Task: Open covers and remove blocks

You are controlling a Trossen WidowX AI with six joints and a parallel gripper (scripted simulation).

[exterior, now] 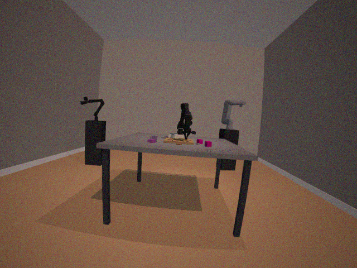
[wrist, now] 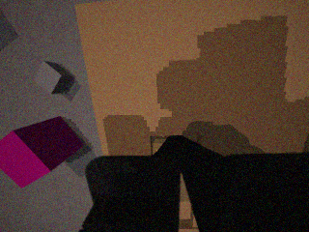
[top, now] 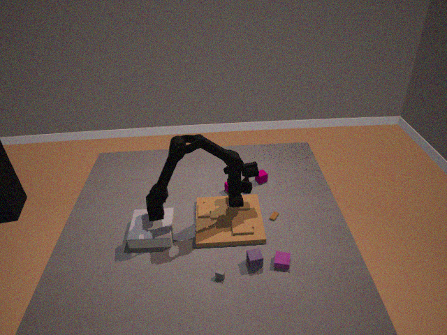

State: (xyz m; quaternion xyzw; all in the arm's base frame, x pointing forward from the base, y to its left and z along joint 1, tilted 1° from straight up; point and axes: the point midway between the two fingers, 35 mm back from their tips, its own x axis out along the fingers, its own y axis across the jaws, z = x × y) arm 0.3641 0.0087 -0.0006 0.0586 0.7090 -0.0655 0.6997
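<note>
Now: the tan puzzle board 6 cm behind my gripper tip and 7 cm to the right of it. Round my gripper tip: small tan piece (16 cm ahead, 9 cm to the right, 2 cm below); small grey piece (15 cm behind, 36 cm to the right, 1 cm below); purple block (32 cm to the right).
</note>
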